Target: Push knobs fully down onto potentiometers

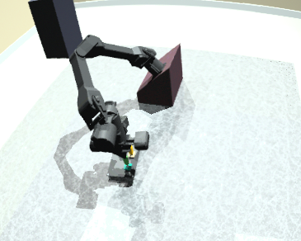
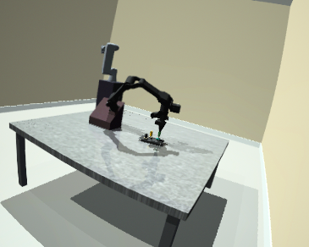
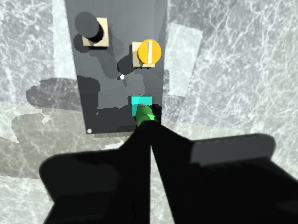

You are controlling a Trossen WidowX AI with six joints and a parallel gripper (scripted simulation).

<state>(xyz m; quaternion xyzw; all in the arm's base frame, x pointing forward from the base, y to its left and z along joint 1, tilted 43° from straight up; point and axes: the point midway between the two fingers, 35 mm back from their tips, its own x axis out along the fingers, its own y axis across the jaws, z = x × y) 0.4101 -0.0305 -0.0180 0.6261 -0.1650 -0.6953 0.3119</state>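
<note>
The green knob is 20 mm below my gripper tip. The rest, counted from my gripper tip: yellow knob 60 mm behind, 30 mm below, 10 mm to the right.
</note>
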